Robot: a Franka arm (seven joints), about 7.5 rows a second.
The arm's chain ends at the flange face. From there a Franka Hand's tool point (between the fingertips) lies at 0.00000 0.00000 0.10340 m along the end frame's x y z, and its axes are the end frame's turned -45 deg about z.
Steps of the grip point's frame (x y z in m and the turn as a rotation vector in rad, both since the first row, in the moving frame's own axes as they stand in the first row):
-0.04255, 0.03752, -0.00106, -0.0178, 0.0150, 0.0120
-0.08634, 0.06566, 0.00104, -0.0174, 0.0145, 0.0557
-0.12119, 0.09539, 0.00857, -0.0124, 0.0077, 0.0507
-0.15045, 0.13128, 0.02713, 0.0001, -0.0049, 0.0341
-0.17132, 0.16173, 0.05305, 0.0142, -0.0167, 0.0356
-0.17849, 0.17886, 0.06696, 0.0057, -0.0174, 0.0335
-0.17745, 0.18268, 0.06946, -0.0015, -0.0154, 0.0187
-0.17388, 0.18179, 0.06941, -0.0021, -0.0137, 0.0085
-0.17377, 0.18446, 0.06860, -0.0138, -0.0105, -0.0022
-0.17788, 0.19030, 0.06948, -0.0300, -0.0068, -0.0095
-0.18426, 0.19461, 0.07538, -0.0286, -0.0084, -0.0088
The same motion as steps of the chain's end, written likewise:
-0.00595, 0.05640, -0.00103, -0.0020, 0.0232, 0.0120
-0.01695, 0.10720, 0.00107, -0.0021, 0.0226, 0.0557
-0.01970, 0.15276, 0.00858, -0.0033, 0.0142, 0.0507
-0.01318, 0.19887, 0.02713, -0.0034, -0.0035, 0.0341
-0.00452, 0.23536, 0.05307, -0.0018, -0.0218, 0.0356
0.00196, 0.25186, 0.06698, -0.0083, -0.0163, 0.0335
0.00473, 0.25342, 0.06947, -0.0120, -0.0098, 0.0187
0.00645, 0.25035, 0.06942, -0.0112, -0.0082, 0.0085
0.00732, 0.25153, 0.06862, -0.0172, 0.0023, -0.0022
0.00707, 0.25766, 0.06953, -0.0260, 0.0164, -0.0095
0.00583, 0.26520, 0.07543, -0.0262, 0.0143, -0.0088

